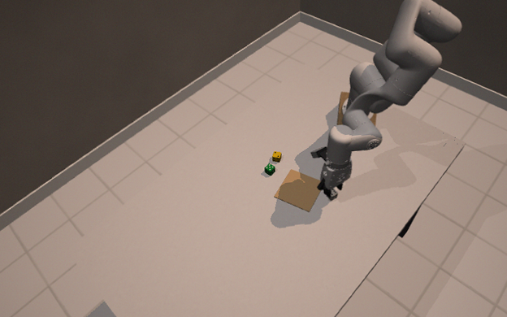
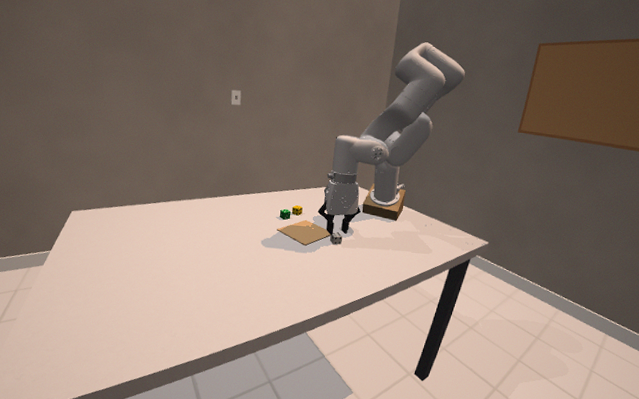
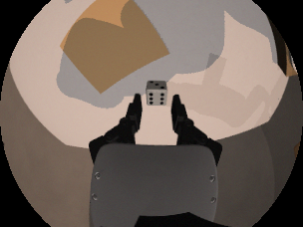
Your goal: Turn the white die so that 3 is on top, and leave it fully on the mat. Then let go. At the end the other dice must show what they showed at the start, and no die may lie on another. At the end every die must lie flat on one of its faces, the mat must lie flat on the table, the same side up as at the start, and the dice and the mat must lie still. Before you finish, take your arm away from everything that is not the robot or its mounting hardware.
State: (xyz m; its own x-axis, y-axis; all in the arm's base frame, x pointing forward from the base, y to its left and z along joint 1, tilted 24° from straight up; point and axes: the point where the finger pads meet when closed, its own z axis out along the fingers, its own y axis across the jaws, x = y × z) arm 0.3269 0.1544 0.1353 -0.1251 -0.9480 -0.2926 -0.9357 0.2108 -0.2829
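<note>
Right now the white die is 4 cm below my hand. Also, from my hand: yellow die: 26 cm to the right, 4 cm below, 3 cm ahead; then green die: 23 cm to the right, 9 cm ahead, 4 cm below; then mat: 10 cm to the right, 7 cm ahead, 5 cm below.
</note>
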